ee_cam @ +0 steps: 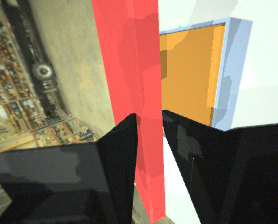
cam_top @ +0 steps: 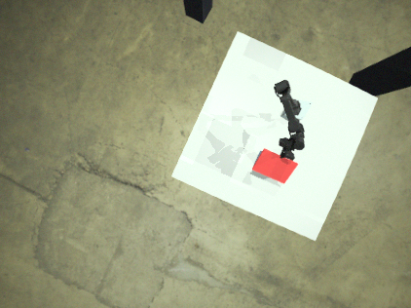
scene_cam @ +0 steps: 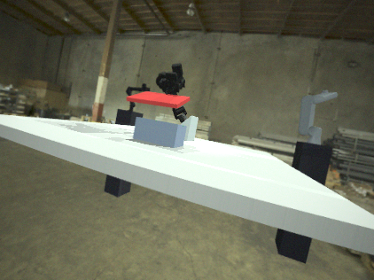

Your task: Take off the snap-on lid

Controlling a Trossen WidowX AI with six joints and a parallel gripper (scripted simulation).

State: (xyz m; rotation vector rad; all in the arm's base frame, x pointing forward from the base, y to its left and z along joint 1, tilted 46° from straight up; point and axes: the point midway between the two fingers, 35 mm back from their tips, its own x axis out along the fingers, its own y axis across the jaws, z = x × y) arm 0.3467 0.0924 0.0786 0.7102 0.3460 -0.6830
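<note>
Right now my gripper tip is 70 mm short of the red lid, 10 mm to the right of it and 30 mm above it. The rest, counted from my gripper tip: storage box (60 mm ahead, 40 mm to the left, 180 mm below).
</note>
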